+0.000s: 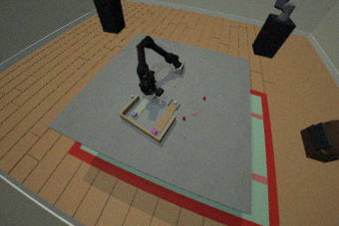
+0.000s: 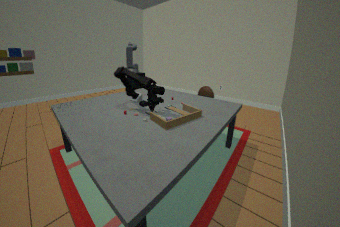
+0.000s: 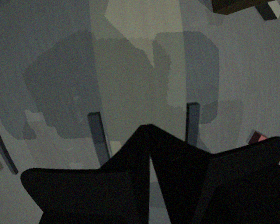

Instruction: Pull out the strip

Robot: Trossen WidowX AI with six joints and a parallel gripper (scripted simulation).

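Now: gripper tip 90 mm short of the pale green-grey strip and 30 mm to the left of it. Round my gripper tip: cube 200 mm ahead, 50 mm to the right, 20 mm above.
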